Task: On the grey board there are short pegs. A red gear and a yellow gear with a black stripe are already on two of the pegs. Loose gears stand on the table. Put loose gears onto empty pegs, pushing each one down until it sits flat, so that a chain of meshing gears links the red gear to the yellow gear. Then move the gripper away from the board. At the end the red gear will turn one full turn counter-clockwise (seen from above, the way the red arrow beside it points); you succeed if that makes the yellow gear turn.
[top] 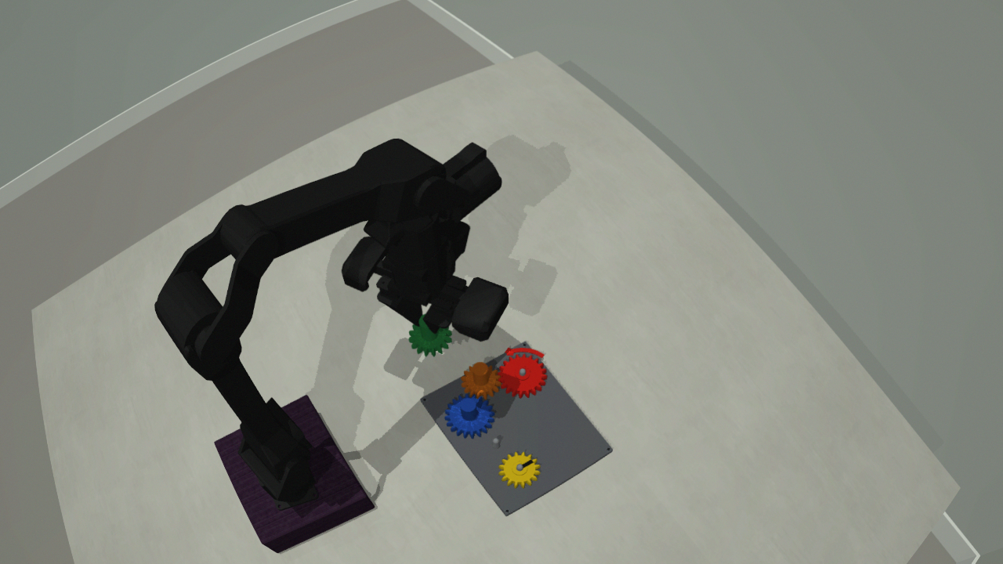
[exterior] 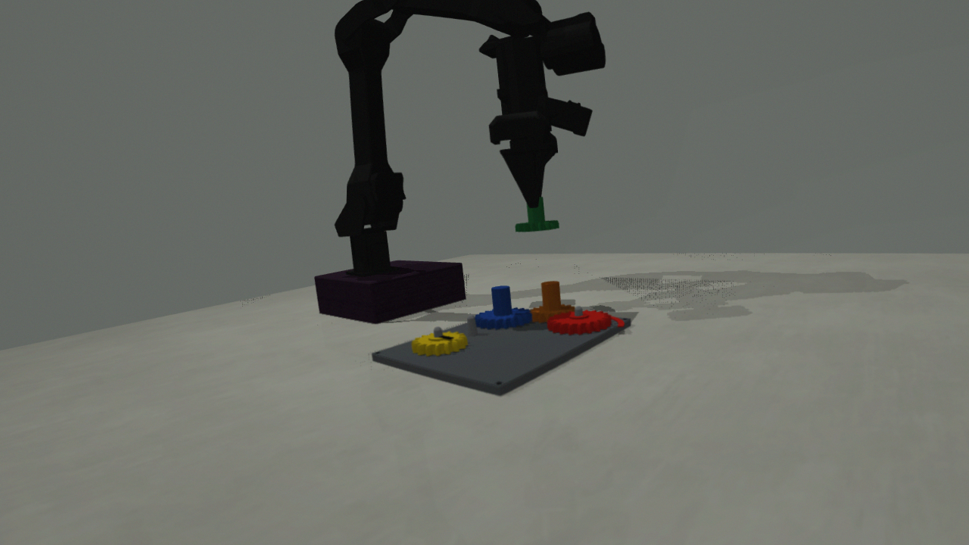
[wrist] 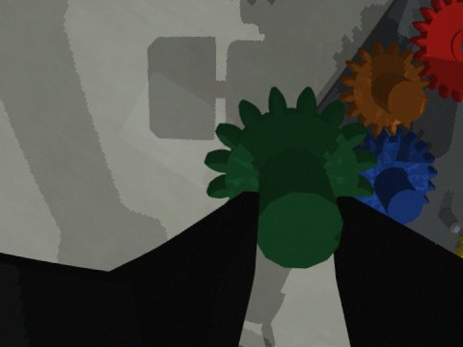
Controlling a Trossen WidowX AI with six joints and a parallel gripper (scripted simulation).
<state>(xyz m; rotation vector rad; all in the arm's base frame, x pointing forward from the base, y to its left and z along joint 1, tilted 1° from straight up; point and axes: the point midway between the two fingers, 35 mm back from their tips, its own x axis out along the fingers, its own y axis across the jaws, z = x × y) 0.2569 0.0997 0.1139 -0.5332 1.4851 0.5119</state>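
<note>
My gripper tip is now 180 mm to the left of the yellow gear, 120 mm above it and 30 mm short of it. The rest, counted from my gripper tip: orange gear: 110 mm below, 50 mm ahead, 40 mm to the right; then blue gear: 110 mm below, 80 mm to the right, 10 mm ahead; then green gear: 10 mm below.
</note>
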